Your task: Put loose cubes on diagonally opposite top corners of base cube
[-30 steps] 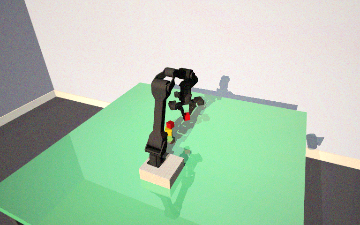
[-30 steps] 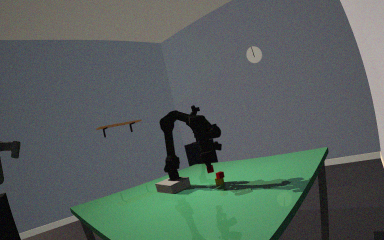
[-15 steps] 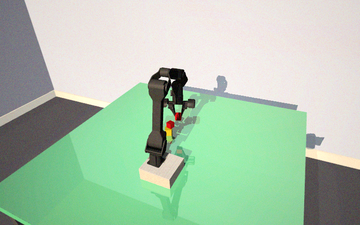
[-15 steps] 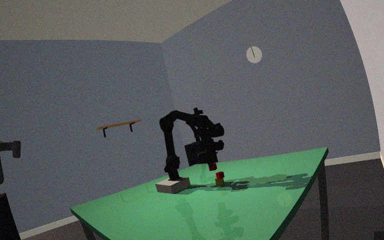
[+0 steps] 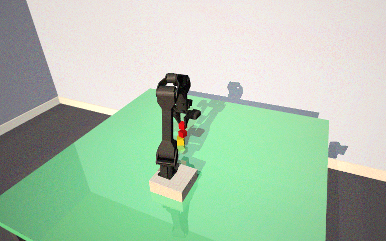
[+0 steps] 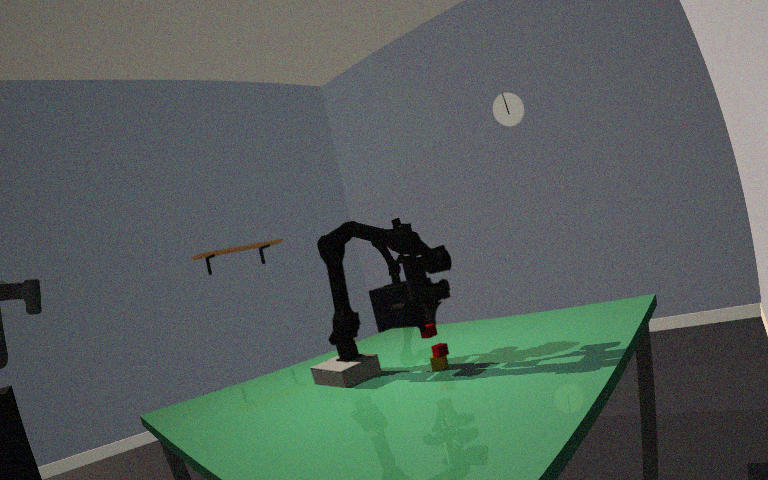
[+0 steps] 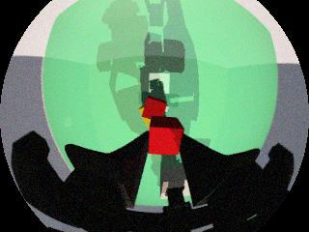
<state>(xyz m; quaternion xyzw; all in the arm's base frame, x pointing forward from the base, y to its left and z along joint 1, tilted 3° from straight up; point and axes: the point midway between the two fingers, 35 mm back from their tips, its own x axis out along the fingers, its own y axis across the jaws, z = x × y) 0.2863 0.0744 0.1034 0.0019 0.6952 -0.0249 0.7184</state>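
The yellow base cube is 20 mm to the left of my gripper tip and 100 mm below it.
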